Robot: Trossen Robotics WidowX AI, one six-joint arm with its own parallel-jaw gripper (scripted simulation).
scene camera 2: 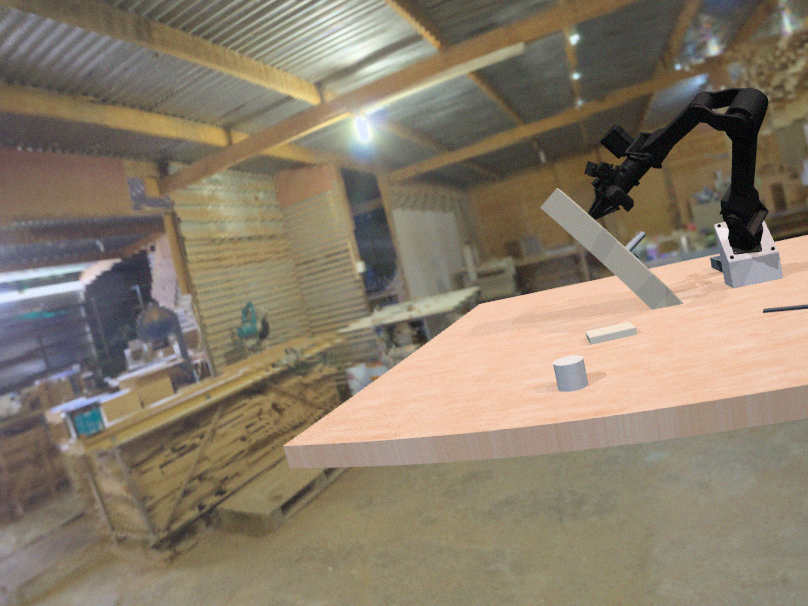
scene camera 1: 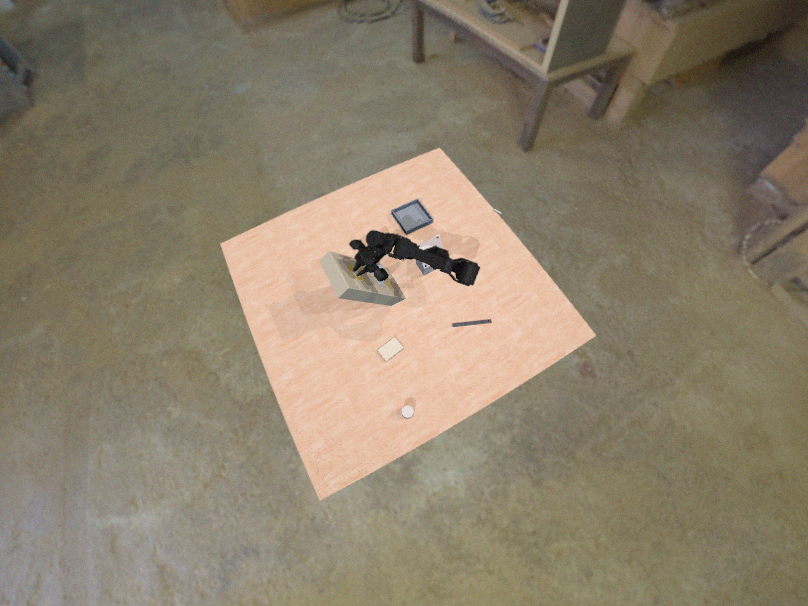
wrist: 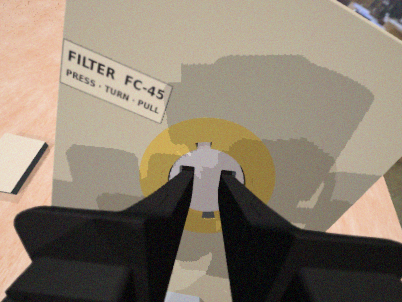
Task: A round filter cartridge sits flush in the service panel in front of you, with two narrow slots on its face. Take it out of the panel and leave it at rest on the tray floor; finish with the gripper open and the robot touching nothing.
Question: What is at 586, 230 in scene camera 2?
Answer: A beige service panel.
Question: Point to a beige service panel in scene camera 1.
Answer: At 346, 285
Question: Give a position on a round filter cartridge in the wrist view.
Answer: At 208, 163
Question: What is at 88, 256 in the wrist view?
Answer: My gripper.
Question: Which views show my gripper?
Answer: Scene camera 2, scene camera 1 and the wrist view: all of them.
